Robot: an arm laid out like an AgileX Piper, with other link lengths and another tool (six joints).
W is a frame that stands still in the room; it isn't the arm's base.
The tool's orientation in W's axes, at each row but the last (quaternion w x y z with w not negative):
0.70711, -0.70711, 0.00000, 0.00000
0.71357, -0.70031, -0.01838, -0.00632
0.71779, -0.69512, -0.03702, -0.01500
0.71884, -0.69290, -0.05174, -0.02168
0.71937, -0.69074, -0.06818, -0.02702
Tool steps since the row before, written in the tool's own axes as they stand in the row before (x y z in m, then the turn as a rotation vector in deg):
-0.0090, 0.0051, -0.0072, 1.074, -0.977, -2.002
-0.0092, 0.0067, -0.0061, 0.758, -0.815, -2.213
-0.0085, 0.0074, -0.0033, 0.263, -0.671, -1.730
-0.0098, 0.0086, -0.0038, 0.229, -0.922, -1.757
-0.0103, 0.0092, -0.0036, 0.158, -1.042, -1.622
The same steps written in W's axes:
-0.0090, -0.0072, -0.0051, 1.074, -2.002, 0.977
-0.0089, -0.0061, -0.0071, 0.768, -2.215, 0.800
-0.0078, -0.0033, -0.0081, 0.269, -1.743, 0.635
-0.0087, -0.0039, -0.0097, 0.211, -1.781, 0.880
-0.0087, -0.0038, -0.0106, 0.116, -1.655, 0.994

